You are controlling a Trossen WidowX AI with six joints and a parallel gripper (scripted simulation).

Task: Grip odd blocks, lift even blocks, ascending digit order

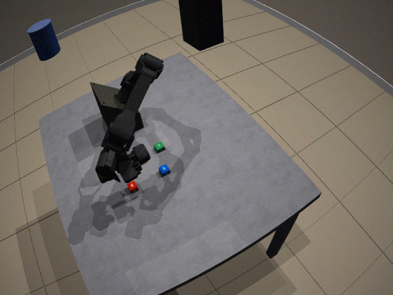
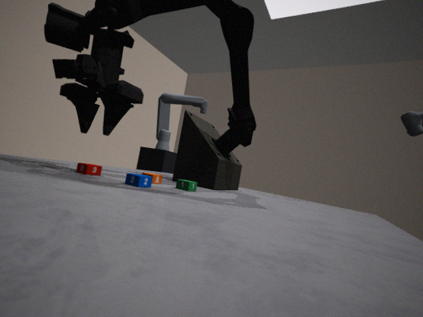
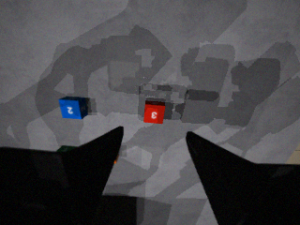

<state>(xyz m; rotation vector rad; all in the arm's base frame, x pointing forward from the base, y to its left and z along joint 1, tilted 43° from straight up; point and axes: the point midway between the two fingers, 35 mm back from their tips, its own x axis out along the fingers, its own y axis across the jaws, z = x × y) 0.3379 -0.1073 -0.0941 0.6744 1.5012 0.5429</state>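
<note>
The orange block lies 100 mm behind my gripper tip, 90 mm to the left of it and 70 mm below it. Round my gripper tip: blue block: 130 mm to the left, 70 mm below; green block: 110 mm behind, 170 mm to the left, 70 mm below; red block: 10 mm behind, 70 mm below.
</note>
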